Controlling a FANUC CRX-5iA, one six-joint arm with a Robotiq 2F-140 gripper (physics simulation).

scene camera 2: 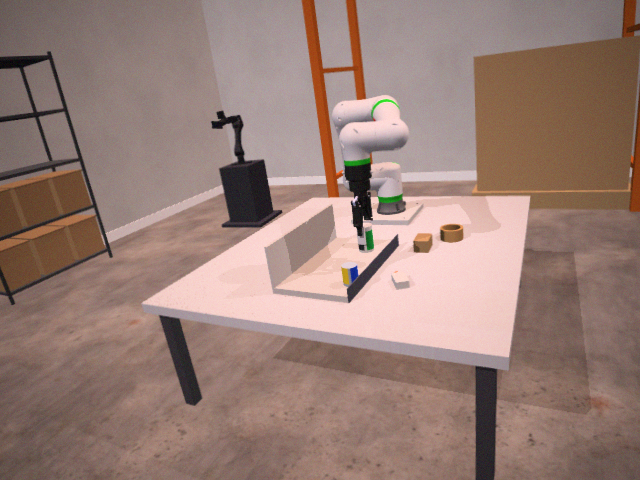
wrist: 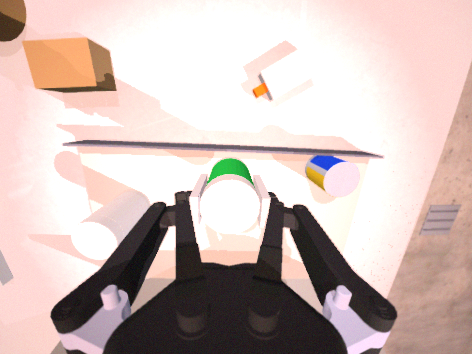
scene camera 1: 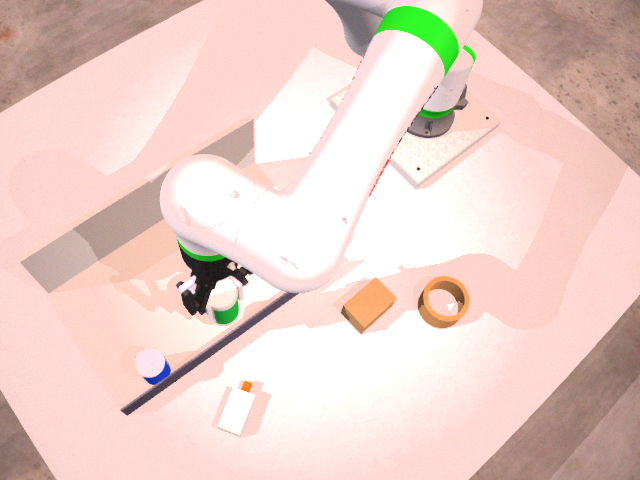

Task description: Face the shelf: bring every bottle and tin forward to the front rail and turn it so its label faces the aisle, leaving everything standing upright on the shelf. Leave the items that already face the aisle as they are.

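Places are measured from the arm's base along level axes (x back, y right, z up), in centimetres.
Where they show: gripper, between the fingertips: (scene camera 2: 365, 241); arm's base, origin of its link: (scene camera 2: 391, 210) (scene camera 1: 423, 113).
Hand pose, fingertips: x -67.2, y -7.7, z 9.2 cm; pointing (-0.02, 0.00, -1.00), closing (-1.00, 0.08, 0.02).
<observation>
Things, the pixels of their top centre, and the offset from my fingertips.
- bottle, centre of its top: (wrist: 230, 207) (scene camera 1: 219, 292) (scene camera 2: 363, 225) dx +0.0, dy -0.1, dz +6.3 cm
- front rail, centre of its top: (wrist: 230, 150) (scene camera 1: 235, 329) (scene camera 2: 375, 257) dx -0.2, dy -3.4, dz -6.5 cm
- yellow tin, centre of its top: (wrist: 341, 180) (scene camera 1: 149, 362) (scene camera 2: 349, 265) dx -16.4, dy +1.0, dz -2.5 cm
- white cylinder, centre of its top: (wrist: 94, 241) dx +18.3, dy +6.3, dz +1.4 cm
- white item with an orange cap, centre of its top: (wrist: 284, 75) (scene camera 1: 238, 405) (scene camera 2: 399, 275) dx -9.2, dy -14.2, dz -9.0 cm
- orange-brown block, centre of its top: (scene camera 1: 370, 301) (wrist: 59, 63) (scene camera 2: 422, 237) dx +22.7, dy -16.7, dz -6.8 cm
- ring, centre of its top: (scene camera 1: 446, 298) (scene camera 2: 451, 227) dx +34.6, dy -26.7, dz -6.8 cm
My gripper (scene camera 1: 219, 298) (scene camera 2: 362, 230) (wrist: 230, 185) is shut on a bottle (scene camera 1: 225, 311) (scene camera 2: 369, 239) (wrist: 230, 171) with a white top and a green side, one pad against each side. The bottle is upright, a little behind the front rail (scene camera 1: 206, 355) (scene camera 2: 373, 268) (wrist: 220, 147), with green towards the rail. I cannot tell whether its base touches the shelf. A blue and yellow tin (scene camera 1: 152, 364) (scene camera 2: 349, 274) (wrist: 334, 175) with a pale lid stands near the rail's end, blue towards the rail. A white cylinder (wrist: 112, 222) is at the left in the wrist view; the arm hides it in scene camera 1.
The shelf has a tall back panel (scene camera 1: 129, 211) (scene camera 2: 302, 245). Beyond the rail, a white item with an orange cap (scene camera 1: 236, 410) (scene camera 2: 400, 280) (wrist: 287, 77) lies on the table. An orange-brown block (scene camera 1: 369, 304) (scene camera 2: 422, 242) (wrist: 62, 62) and a ring (scene camera 1: 430, 319) (scene camera 2: 451, 236) are farther along.
</observation>
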